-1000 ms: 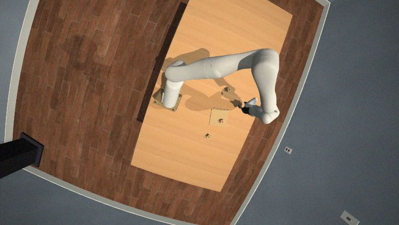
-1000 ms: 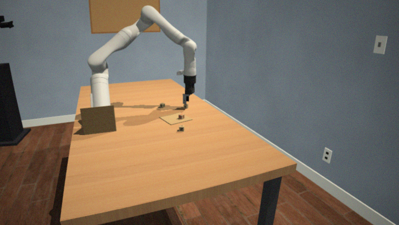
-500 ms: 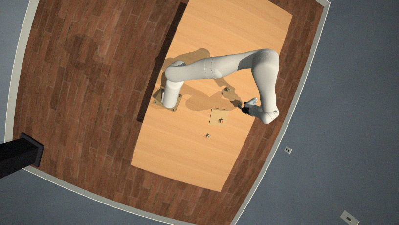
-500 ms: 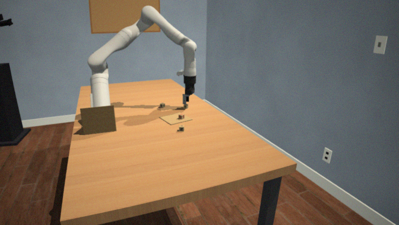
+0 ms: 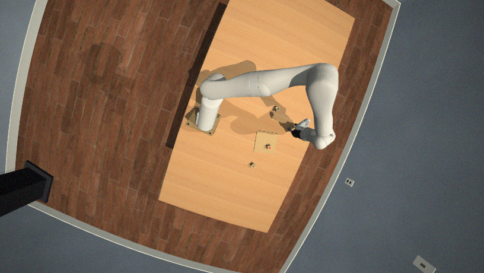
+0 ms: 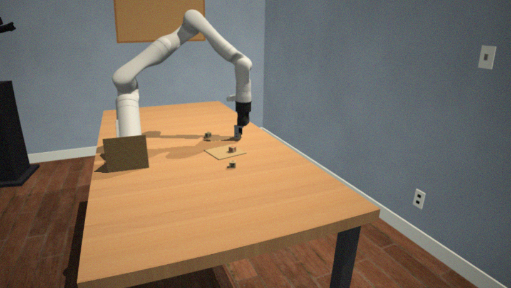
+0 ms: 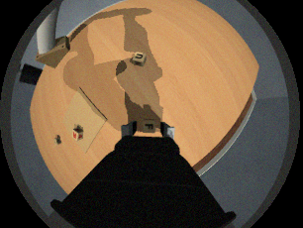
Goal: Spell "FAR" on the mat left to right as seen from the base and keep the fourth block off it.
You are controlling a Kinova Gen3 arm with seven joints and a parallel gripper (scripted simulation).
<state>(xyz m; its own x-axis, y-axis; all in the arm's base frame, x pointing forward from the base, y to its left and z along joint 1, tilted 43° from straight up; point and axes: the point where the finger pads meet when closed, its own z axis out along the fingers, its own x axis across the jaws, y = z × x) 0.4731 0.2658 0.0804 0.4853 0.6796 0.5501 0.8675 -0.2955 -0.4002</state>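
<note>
My hand is 17 cm to the left of the tan mat, 10 cm past it and 3 cm above it.
</note>
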